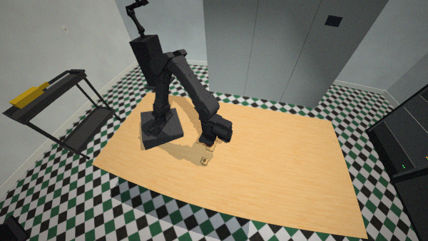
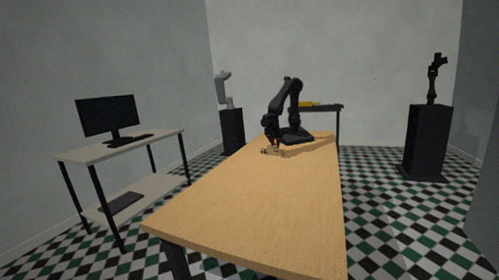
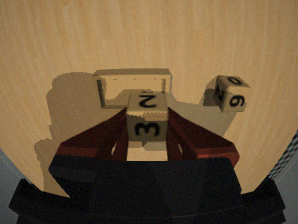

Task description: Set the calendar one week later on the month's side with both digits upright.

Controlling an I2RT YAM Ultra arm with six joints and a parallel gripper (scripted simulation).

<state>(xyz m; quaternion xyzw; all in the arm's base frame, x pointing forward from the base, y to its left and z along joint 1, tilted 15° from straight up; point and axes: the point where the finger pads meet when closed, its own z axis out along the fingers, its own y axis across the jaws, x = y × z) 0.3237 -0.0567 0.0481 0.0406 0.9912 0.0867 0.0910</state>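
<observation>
The wooden tray is 20 mm to the left of my hand and 40 mm below it. From my hand the other things lie so: wooden cube: 90 mm to the right, 40 mm below.
</observation>
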